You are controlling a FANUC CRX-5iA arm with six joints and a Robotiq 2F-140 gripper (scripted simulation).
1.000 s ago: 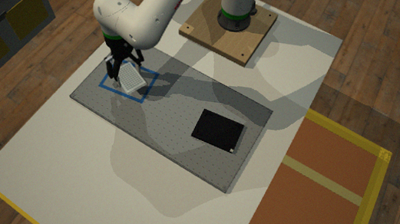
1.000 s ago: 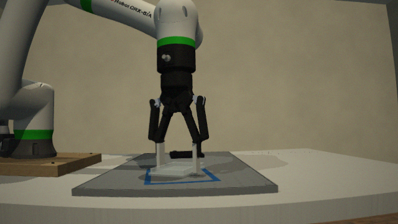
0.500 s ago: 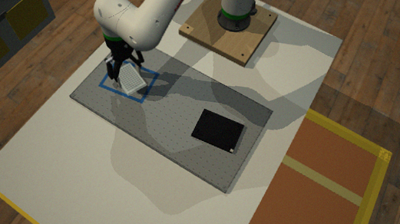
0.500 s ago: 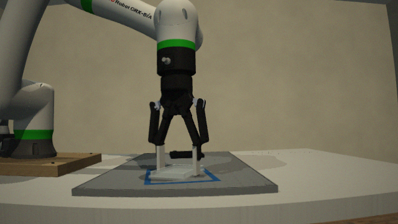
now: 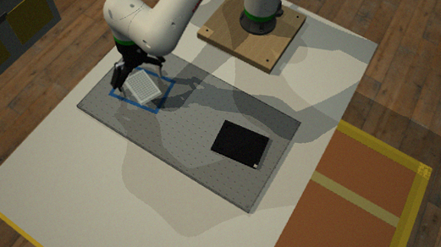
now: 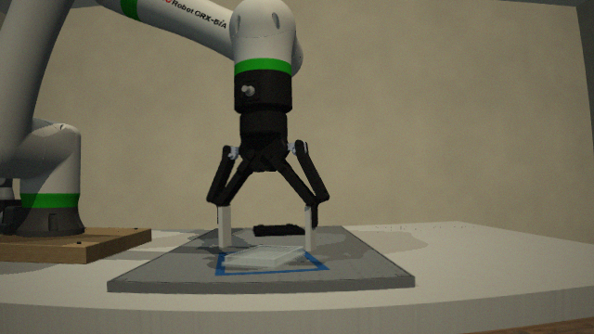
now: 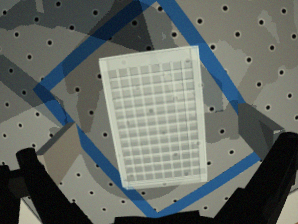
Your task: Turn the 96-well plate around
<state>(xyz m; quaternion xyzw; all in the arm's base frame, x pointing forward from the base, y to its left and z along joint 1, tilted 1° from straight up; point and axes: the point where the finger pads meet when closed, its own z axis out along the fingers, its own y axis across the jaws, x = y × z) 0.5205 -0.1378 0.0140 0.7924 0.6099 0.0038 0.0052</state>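
The 96-well plate is 2 cm below my hand. Round my hand: A1 mark (1 cm behind, 49 cm to the left, 2 cm below).
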